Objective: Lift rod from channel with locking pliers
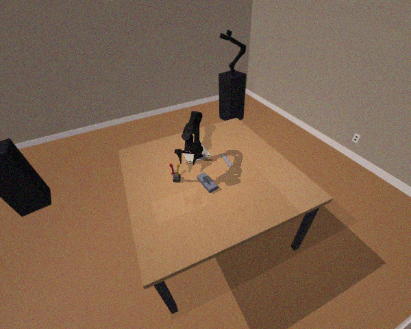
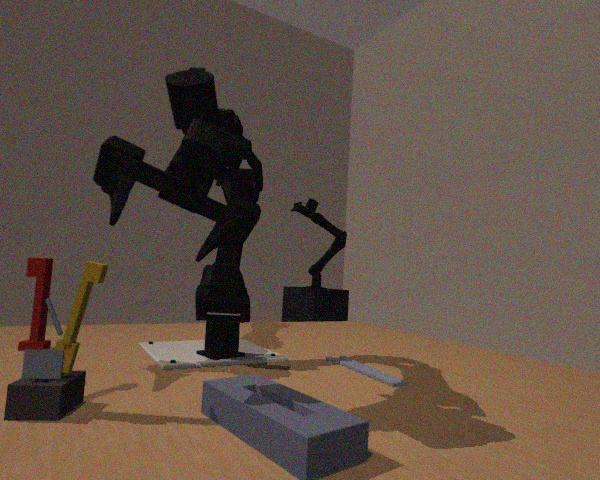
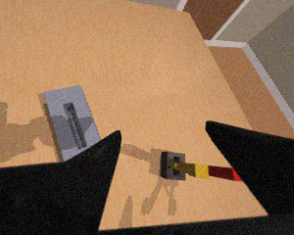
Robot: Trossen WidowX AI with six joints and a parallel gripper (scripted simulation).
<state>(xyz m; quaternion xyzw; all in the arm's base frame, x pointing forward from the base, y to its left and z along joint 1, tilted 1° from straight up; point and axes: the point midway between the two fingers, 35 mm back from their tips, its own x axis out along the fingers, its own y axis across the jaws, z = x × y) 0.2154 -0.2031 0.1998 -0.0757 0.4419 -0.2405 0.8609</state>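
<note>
Right now the yellow handle is 8 cm behind my gripper tip, 5 cm to the right of it and 8 cm below it. From my gripper tip the other things lie so: dark holster 9 cm behind, 7 cm to the right, 17 cm below; thin rod 9 cm ahead, 9 cm to the left, 17 cm below; grey channel block 9 cm ahead, 10 cm to the left, 16 cm below.
</note>
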